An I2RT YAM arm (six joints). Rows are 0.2 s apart.
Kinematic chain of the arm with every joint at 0, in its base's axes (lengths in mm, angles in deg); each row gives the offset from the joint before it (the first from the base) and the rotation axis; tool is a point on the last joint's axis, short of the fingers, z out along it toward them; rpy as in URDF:
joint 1: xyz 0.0 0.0 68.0 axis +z
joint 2: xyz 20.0 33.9 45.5 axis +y
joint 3: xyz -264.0 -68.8 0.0 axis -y
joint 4: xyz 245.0 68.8 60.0 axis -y
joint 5: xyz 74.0 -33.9 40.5 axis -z
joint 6: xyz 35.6 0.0 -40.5 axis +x
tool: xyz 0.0 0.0 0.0 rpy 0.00 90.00 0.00
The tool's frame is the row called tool.
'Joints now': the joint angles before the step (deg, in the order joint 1, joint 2, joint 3, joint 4, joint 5, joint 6). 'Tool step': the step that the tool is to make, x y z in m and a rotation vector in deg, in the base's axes. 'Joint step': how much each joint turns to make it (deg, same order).
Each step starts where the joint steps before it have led.
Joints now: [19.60 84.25 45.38 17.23 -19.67 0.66]
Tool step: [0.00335 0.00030 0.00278 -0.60 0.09 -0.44]
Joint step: [-0.09 0.41 1.25 -1.26 0.52 -0.39]
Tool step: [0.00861 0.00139 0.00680 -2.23 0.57 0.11]
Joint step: [-0.22 1.25 3.64 -4.32 0.44 -2.00]
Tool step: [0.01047 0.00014 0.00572 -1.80 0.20 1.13]
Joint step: [-0.65 1.79 3.69 -3.45 -0.93 -2.36]
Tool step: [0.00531 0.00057 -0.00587 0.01 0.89 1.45]
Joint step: [-0.36 1.74 0.65 0.05 -1.75 -0.57]
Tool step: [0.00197 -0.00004 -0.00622 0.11 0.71 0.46]
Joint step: [-0.17 1.00 -0.28 0.64 -0.71 0.00]
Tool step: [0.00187 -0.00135 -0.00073 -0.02 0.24 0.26]
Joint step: [-0.36 0.39 0.33 -0.28 -0.57 -0.25]
